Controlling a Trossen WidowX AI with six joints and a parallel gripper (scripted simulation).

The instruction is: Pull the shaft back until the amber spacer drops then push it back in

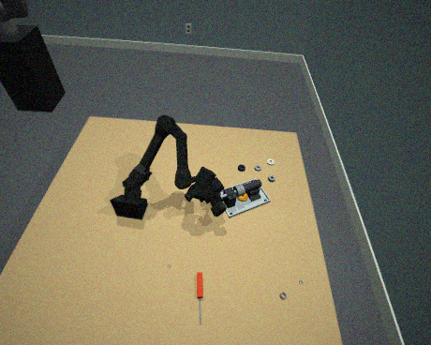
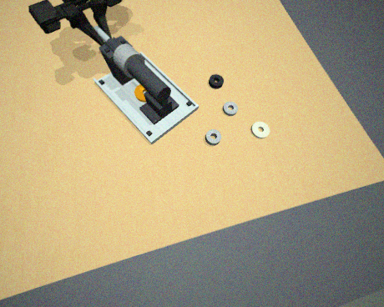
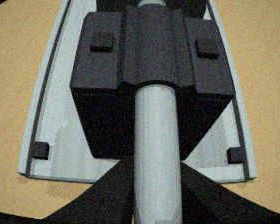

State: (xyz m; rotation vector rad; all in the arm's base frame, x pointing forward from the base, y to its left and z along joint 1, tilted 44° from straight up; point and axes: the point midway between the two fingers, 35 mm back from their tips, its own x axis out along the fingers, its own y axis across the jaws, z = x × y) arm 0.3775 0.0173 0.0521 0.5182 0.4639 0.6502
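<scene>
My gripper tip is now 40 mm short of the grey shaft, 30 mm below it and 20 mm to the right of it. From my gripper tip the other things lie so: amber spacer: 100 mm ahead, 50 mm to the left, 40 mm below.
</scene>
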